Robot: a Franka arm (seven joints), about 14 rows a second.
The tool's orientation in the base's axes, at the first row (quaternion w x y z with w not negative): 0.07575, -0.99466, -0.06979, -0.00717
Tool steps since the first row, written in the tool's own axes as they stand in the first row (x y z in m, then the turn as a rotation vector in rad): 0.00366, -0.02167, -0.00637, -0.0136, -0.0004, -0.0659; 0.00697, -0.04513, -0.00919, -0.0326, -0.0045, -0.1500; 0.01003, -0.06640, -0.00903, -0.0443, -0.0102, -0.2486; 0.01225, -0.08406, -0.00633, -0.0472, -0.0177, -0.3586; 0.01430, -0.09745, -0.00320, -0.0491, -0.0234, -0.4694; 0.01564, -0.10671, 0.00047, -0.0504, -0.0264, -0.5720
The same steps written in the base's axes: 0.00057, 0.02075, 0.00963, -0.0138, -0.0115, 0.0649; 0.00055, 0.04374, 0.01601, -0.0335, -0.0228, 0.1481; 0.00061, 0.06500, 0.01911, -0.0462, -0.0338, 0.2461; 0.00034, 0.08300, 0.01914, -0.0505, -0.0436, 0.3559; 0.00051, 0.09687, 0.01811, -0.0536, -0.0551, 0.4662; 0.00056, 0.10667, 0.01590, -0.0557, -0.0679, 0.5681
